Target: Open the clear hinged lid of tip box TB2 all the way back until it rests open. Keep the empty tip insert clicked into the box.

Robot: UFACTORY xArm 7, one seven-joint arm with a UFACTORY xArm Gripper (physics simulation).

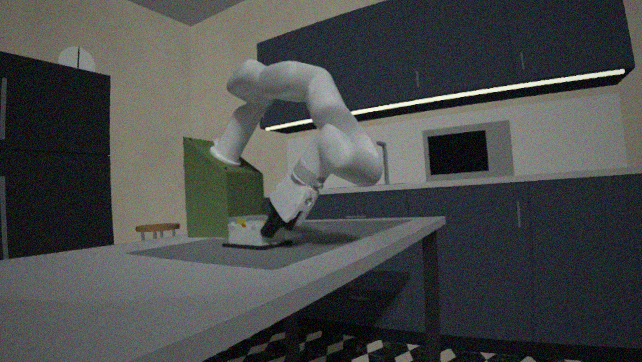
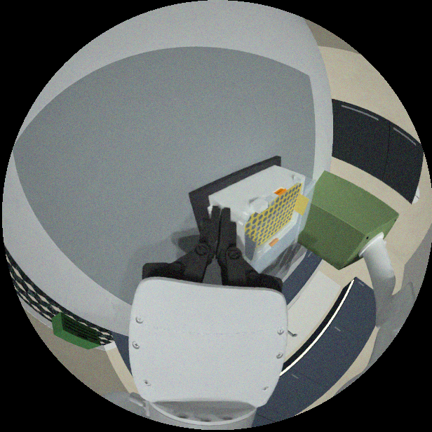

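Seen in the pictures: gripper, fingertip midpoint: (image 1: pixel 265 235); arm's base at its link origin: (image 1: pixel 224 157).
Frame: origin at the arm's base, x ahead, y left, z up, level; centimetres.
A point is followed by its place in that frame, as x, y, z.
The white tip box (image 1: pixel 243 235) @(31.5, -27.2, -24.7) (image 2: pixel 252 189) sits on a dark base plate (image 1: pixel 233 245) @(28.2, -27.6, -27.3) (image 2: pixel 200 196). Its yellow perforated insert (image 2: pixel 272 217) lies level in the box top, with orange tabs at its sides. The clear lid (image 2: pixel 276 254) shows as a faint bluish sheet over and beside the insert; its exact angle is hard to tell. My gripper (image 1: pixel 267 234) @(38.4, -26.9, -24.5) (image 2: pixel 218 216) is shut and empty. Its fingertips are low, at the side wall of the box near one corner, and hide part of that corner. No label is readable.
A green block (image 1: pixel 206 190) @(0.8, -10.5, -12.0) (image 2: pixel 345 210) carries the arm base just beyond the box. A grey mat (image 1: pixel 200 255) @(28.7, -39.2, -27.9) (image 2: pixel 150 125) lies under the box on the pale table (image 1: pixel 90 295) @(39.0, -69.9, -28.2). Dark blue cabinets (image 1: pixel 575 250) stand behind.
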